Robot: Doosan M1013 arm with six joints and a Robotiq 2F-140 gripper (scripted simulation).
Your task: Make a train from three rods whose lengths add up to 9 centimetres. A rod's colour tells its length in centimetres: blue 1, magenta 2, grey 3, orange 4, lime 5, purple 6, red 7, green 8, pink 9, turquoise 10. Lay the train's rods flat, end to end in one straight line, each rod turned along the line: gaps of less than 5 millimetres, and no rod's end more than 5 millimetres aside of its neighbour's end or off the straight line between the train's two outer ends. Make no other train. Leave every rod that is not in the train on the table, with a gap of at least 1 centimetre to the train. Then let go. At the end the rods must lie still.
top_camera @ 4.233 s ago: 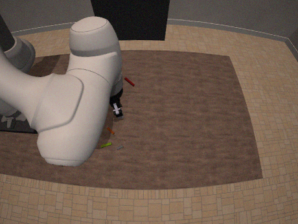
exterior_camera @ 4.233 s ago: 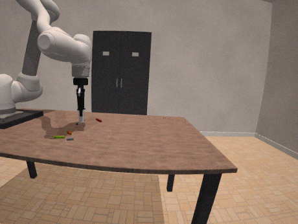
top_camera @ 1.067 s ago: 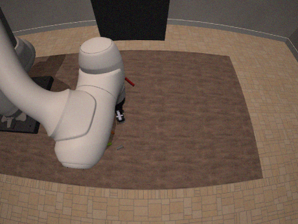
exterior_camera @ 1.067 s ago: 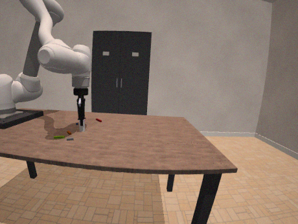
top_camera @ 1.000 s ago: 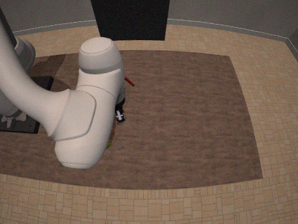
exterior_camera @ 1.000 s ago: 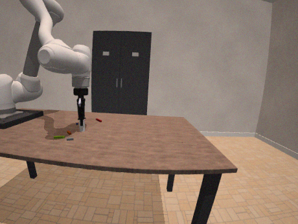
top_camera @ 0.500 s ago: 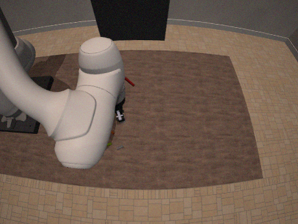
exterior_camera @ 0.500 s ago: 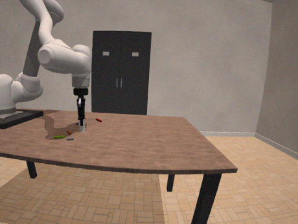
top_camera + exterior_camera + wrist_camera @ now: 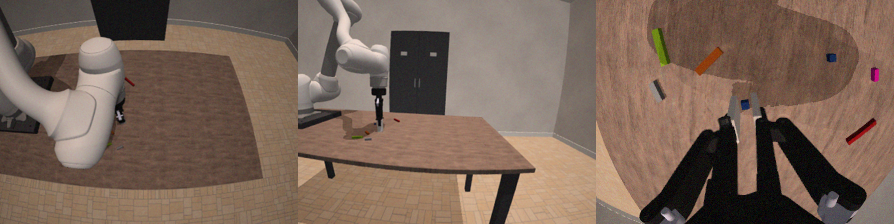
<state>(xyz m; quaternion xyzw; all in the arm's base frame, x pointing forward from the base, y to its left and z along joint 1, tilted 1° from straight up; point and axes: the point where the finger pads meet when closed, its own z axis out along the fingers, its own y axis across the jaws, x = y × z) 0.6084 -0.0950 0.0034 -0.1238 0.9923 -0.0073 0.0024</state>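
My gripper is now 130 mm to the left of the grey rod, 30 mm above it and 10 mm past it. Also, from my hand: orange rod 60 mm behind, 50 mm to the right, 30 mm below; magenta rod 200 mm to the left, 70 mm behind, 30 mm below; lime rod 110 mm to the right, 80 mm behind, 30 mm below.
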